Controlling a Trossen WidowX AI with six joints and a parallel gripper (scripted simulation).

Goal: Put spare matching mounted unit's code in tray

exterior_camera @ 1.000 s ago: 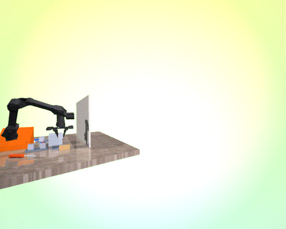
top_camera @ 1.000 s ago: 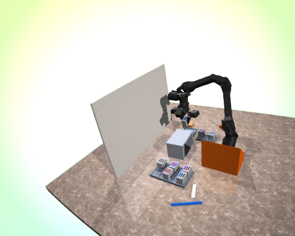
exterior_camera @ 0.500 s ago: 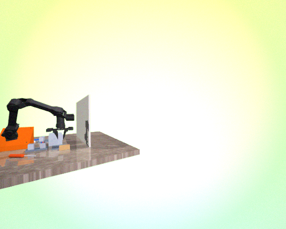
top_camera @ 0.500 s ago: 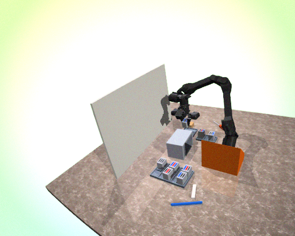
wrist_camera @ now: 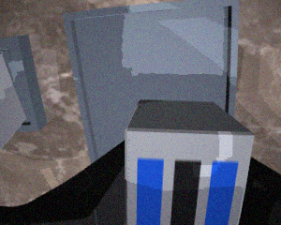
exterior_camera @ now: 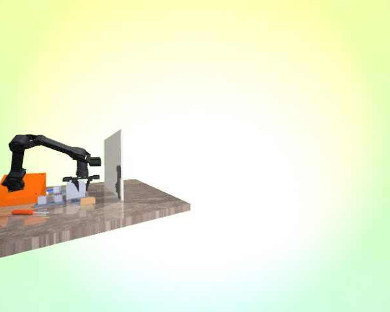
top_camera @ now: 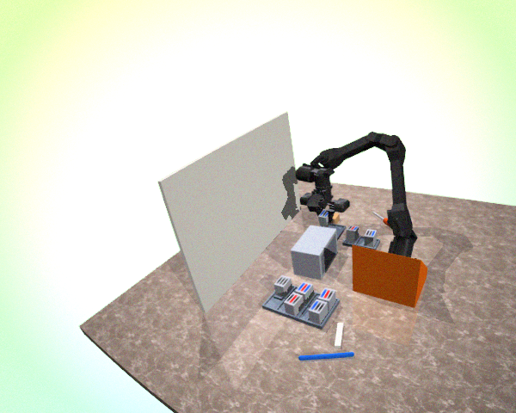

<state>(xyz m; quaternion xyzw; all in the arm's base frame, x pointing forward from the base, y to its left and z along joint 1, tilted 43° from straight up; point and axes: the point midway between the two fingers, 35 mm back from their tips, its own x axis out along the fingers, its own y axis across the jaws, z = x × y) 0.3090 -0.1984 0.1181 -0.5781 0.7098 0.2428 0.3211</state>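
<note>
Right now the flat grey tray is 5 cm below my gripper tip and 1 cm behind it. The rest, counted from my gripper tip: tan block: 9 cm to the right, 4 cm below, 2 cm ahead; grey spare: 3 cm above; grey mounted unit: 19 cm to the left, 3 cm behind.
</note>
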